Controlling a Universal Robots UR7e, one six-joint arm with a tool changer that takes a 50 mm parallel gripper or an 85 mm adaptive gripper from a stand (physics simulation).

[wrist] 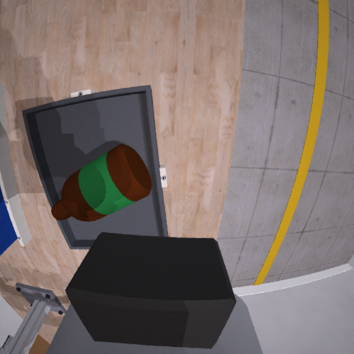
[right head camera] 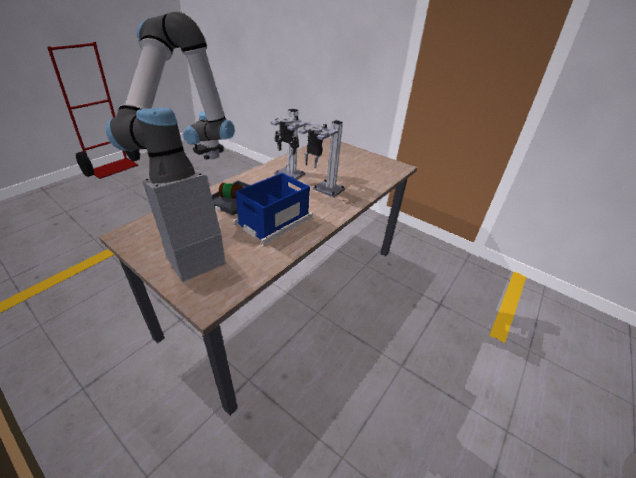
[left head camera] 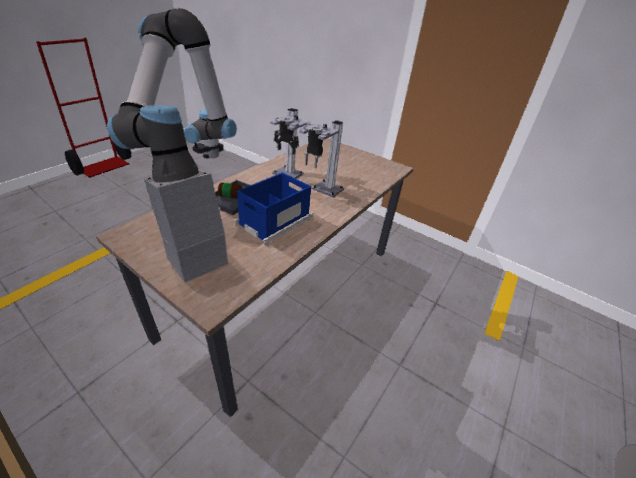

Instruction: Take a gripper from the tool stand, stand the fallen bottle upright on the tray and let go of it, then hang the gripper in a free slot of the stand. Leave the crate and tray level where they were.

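Seen in the pictures: arm's base, link origin: (right head camera: 173, 177) (left head camera: 176, 176).
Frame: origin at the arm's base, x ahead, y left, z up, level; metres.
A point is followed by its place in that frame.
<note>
The brown bottle with a green band (left head camera: 229, 190) @(x 0.370, y 0.207, z -0.284 m) (right head camera: 229, 190) @(x 0.369, y 0.210, z -0.282 m) (wrist: 100, 185) lies on its side in the dark grey tray (left head camera: 227, 205) @(x 0.327, y 0.176, z -0.339 m) (right head camera: 224, 204) @(x 0.322, y 0.198, z -0.339 m) (wrist: 120, 117). In the wrist view its neck points lower left, toward the crate side, and overlaps the tray's wall. The arm's wrist end (left head camera: 211, 152) (right head camera: 211, 153) carries no gripper and is high above the table. Its black block shows in the wrist view (wrist: 150, 290). A gripper with thin fingers (left head camera: 311, 164) (right head camera: 311, 164) and a gripper with bulkier fingers (left head camera: 286, 148) (right head camera: 287, 148) hang in the tool stand (left head camera: 334, 161) @(x 0.842, y -0.080, z -0.171 m) (right head camera: 334, 161) @(x 0.840, y -0.078, z -0.172 m) (wrist: 30, 320).
The blue crate (left head camera: 254, 218) @(x 0.266, y -0.092, z -0.257 m) (right head camera: 252, 216) @(x 0.266, y -0.091, z -0.246 m) (wrist: 7, 227) stands beside the tray, between small white edge strips. The grey pedestal (left head camera: 192, 221) @(x -0.035, y -0.120, z -0.113 m) (right head camera: 190, 221) @(x -0.029, y -0.122, z -0.114 m) carries the arm at the near end of the wooden table (left head camera: 246, 277) @(x 0.062, y -0.267, z -0.345 m) (right head camera: 246, 277) @(x 0.070, y -0.277, z -0.344 m). A red hand truck (left head camera: 79, 101) (right head camera: 89, 103) stands behind on the floor.
</note>
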